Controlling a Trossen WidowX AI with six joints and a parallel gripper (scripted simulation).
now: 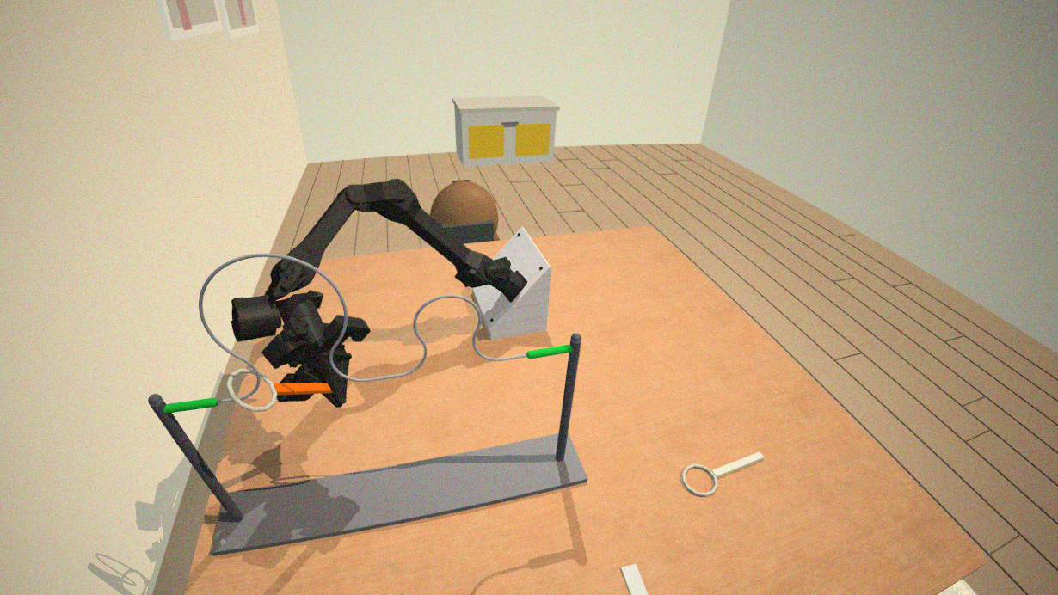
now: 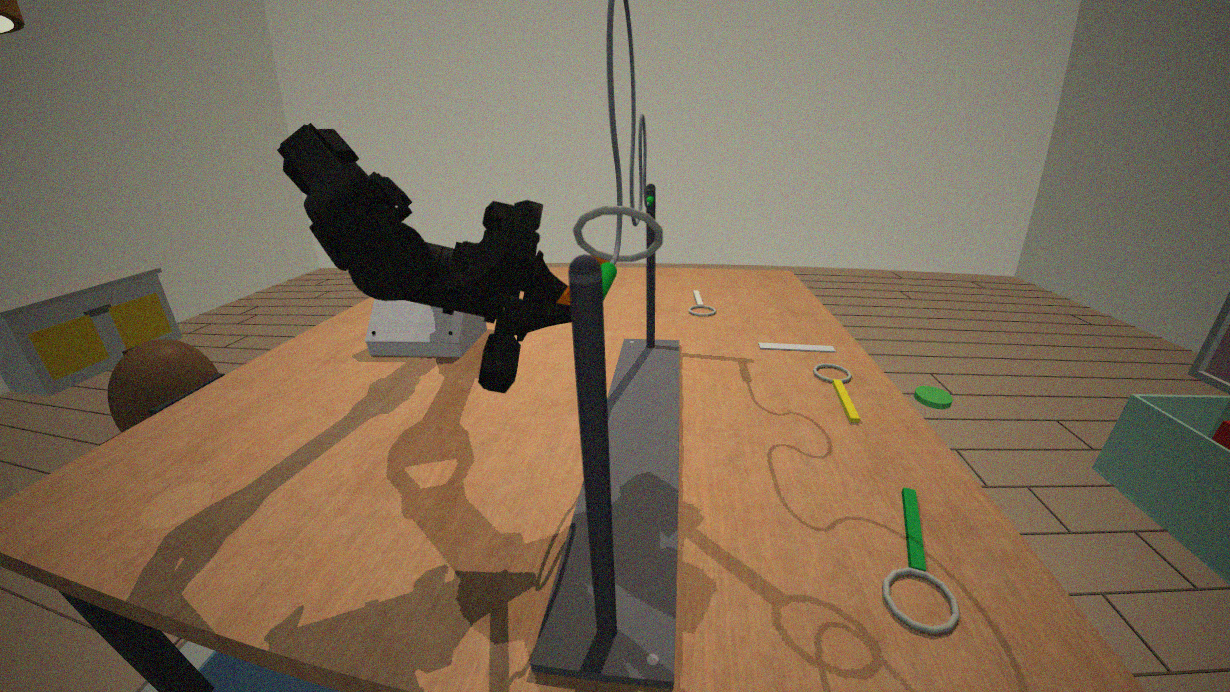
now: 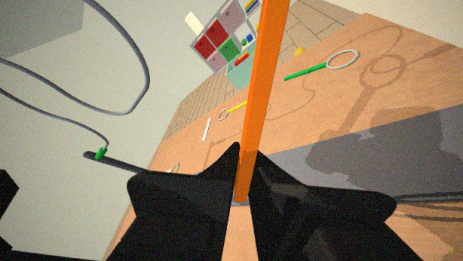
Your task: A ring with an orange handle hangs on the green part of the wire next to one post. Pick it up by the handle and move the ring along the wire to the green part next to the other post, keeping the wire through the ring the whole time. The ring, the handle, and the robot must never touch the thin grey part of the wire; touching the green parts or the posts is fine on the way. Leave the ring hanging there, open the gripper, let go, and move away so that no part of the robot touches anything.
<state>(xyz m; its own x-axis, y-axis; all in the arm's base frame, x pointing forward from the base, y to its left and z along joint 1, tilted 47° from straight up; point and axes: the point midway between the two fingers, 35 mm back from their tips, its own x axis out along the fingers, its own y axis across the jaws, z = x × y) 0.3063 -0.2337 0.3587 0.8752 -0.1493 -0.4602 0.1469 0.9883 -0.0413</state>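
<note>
Right now my gripper tip is 70 mm to the left of the orange-handled ring, 60 mm below it and 10 mm short of it. The rest, counted from my gripper tip: white strip 380 mm ahead, 340 mm to the left, 210 mm below; green-handled ring 310 mm ahead, 200 mm below, 170 mm to the right; ring with handle 390 mm ahead, 200 mm below, 180 mm to the left.
</note>
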